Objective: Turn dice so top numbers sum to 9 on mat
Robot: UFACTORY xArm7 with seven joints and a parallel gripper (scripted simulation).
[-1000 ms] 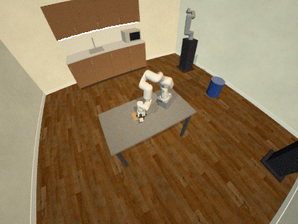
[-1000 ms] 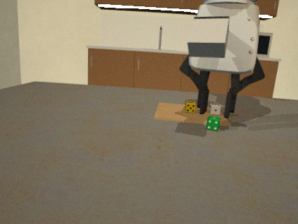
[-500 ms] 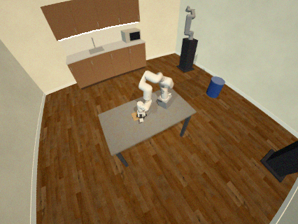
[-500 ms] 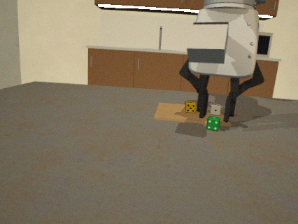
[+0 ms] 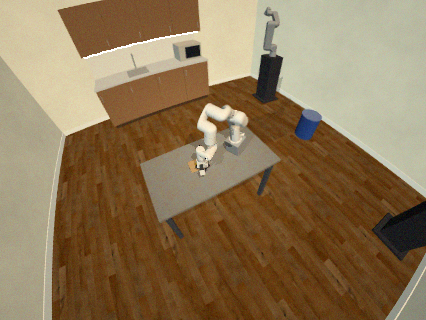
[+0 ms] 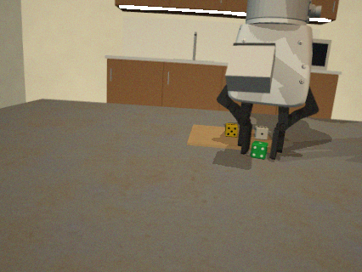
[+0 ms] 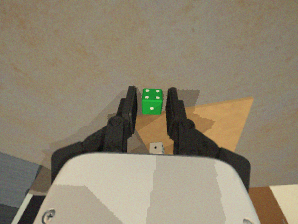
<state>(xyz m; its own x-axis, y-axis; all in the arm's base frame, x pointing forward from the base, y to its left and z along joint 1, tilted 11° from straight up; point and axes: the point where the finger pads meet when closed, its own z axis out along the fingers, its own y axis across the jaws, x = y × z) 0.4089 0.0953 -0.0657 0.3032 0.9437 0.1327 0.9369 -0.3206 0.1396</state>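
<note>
My hand is 10 mm above the green die. From my hand the other things lie so: tan mat 100 mm to the right, 30 mm ahead, 20 mm below; then white die 100 mm to the right, 20 mm behind, 10 mm below; then yellow die 100 mm to the right, 30 mm ahead, 10 mm below.
</note>
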